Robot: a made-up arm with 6 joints.
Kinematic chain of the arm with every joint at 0, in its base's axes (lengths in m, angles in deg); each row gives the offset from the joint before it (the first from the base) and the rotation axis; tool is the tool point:
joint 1: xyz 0 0 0.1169 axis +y
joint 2: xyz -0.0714 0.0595 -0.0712 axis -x
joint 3: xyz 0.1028 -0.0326 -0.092 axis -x
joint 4: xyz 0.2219 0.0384 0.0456 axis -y
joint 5: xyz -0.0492 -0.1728 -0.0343 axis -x
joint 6: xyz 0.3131 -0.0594 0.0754 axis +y
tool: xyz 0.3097 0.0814 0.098
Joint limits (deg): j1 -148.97..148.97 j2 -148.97..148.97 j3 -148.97..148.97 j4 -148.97..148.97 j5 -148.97..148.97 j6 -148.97..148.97
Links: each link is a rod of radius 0.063 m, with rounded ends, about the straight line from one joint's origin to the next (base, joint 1, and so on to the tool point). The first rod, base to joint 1, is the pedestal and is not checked.
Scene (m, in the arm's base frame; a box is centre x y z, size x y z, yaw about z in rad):
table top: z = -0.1
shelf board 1: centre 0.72 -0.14 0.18 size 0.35 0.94 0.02 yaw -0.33
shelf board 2: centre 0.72 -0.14 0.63 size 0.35 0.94 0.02 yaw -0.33
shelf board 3: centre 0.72 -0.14 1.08 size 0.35 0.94 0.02 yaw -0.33
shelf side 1: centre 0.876 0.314 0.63 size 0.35 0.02 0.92 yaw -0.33
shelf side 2: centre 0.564 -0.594 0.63 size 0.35 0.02 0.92 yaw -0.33
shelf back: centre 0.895 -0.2 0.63 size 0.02 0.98 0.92 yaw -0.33
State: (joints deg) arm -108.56 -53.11 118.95 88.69 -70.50 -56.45
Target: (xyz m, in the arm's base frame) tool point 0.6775 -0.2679 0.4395
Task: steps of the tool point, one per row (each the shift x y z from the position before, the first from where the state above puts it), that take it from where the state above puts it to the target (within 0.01 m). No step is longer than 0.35 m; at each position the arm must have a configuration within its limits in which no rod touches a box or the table.
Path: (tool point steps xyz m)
1: 0.0027 -0.3176 0.0659
2: 0.1743 -0.2532 0.0794
3: 0.2821 -0.1156 0.0397
4: 0.2906 0.0458 -0.0225
5: 0.0656 -0.0376 0.0759
6: 0.0995 0.0044 0.0658
7: 0.1217 0.0461 0.0349
8: 0.1245 0.0815 -0.0078

